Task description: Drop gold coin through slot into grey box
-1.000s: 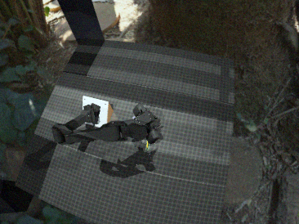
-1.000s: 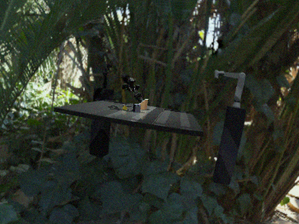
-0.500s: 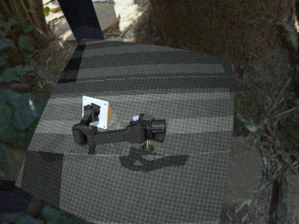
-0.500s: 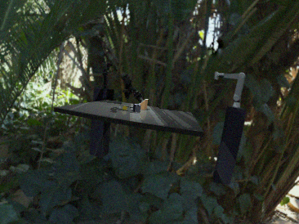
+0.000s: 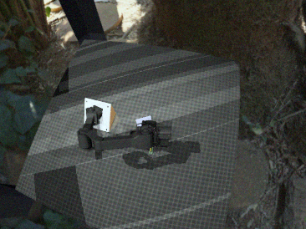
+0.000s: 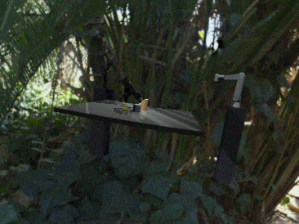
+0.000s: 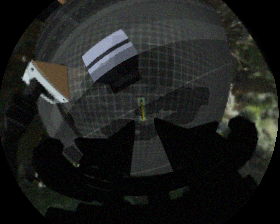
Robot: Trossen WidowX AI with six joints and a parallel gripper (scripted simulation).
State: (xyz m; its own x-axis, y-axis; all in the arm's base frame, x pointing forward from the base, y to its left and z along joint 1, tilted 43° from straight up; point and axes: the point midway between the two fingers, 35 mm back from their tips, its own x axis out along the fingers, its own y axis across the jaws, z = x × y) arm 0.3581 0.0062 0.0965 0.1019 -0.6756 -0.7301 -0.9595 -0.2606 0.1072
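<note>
The gold coin lies 6 cm below my gripper tip.
</note>
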